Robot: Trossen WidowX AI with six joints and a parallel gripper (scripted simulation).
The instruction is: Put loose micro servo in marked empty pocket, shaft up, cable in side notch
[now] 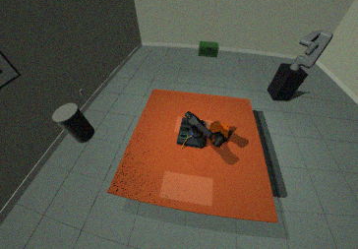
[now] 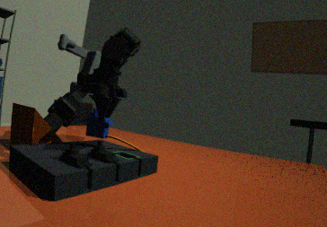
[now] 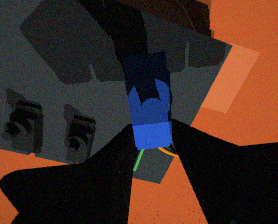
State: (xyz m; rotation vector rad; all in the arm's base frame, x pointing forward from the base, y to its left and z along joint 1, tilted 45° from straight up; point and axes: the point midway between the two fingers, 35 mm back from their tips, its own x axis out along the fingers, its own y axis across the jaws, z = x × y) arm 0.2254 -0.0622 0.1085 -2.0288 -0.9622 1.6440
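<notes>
My gripper tip is 100 mm above the dark deck, 70 mm to the left of it and 20 mm past it.
</notes>
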